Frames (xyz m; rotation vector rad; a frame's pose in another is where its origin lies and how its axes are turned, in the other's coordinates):
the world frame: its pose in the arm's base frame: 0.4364 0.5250 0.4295 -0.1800 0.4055 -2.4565
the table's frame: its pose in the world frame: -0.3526 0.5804 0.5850 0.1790 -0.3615 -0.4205
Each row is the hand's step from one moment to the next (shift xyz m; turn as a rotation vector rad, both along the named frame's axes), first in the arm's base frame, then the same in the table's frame.
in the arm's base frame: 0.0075 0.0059 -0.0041 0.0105 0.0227 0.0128
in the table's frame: -0.0098 -0.0033 0.0002 -0.0093 -0.0196 0.0179
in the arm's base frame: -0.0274 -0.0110 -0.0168 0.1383 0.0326 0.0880
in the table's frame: 0.0186 0.0039 -0.0282 -0.0861 0.0023 0.1432
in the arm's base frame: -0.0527 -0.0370 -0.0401 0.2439 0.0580 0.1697
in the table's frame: 0.0366 0.0231 -0.0623 -0.1454 0.0027 0.2655
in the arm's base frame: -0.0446 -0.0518 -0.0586 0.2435 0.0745 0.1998
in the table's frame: 0.0253 0.0406 -0.0763 -0.1359 -0.0149 0.2934
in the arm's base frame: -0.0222 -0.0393 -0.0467 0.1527 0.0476 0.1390
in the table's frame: 0.0083 0.0342 -0.0546 -0.0792 -0.0110 0.1962
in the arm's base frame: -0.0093 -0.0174 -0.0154 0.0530 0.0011 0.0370
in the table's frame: 0.0056 0.0150 -0.0192 -0.0284 0.0116 0.0569
